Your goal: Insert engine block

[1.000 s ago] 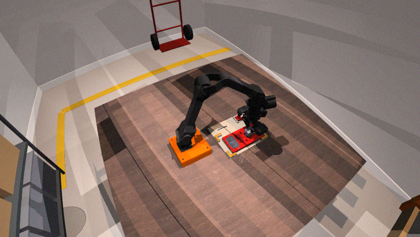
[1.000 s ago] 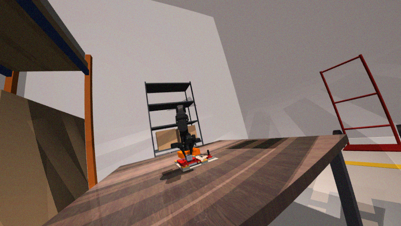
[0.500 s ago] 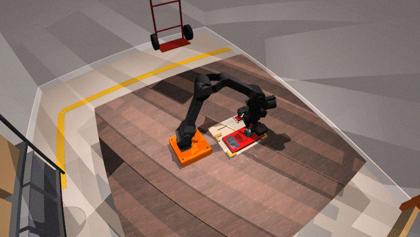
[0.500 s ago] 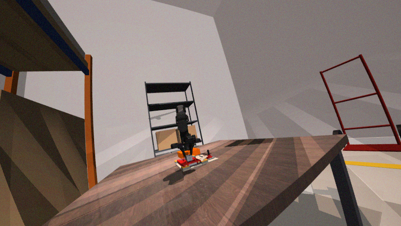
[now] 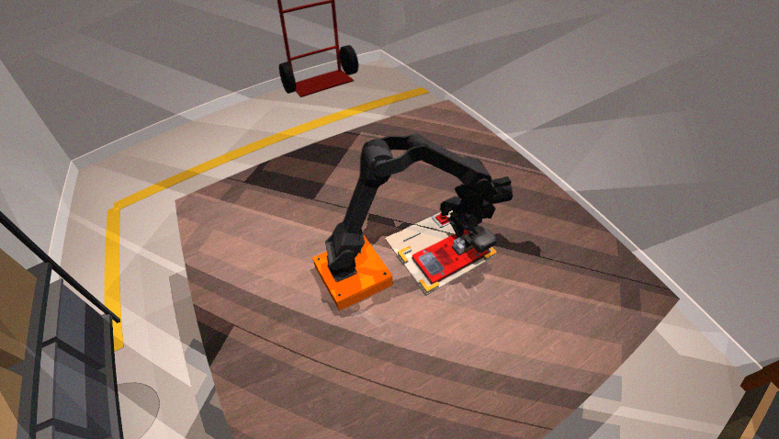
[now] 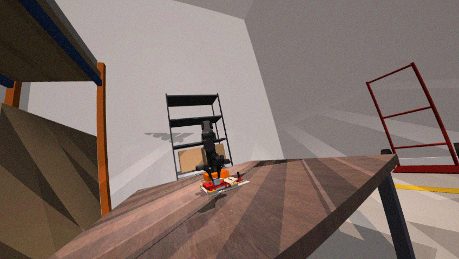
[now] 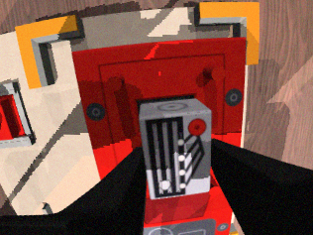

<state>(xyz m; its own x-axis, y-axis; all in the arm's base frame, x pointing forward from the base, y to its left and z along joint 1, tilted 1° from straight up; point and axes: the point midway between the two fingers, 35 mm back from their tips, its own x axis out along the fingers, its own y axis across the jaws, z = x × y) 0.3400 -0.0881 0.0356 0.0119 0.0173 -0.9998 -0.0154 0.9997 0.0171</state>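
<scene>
My gripper tip is now 1 cm above the engine block.
</scene>
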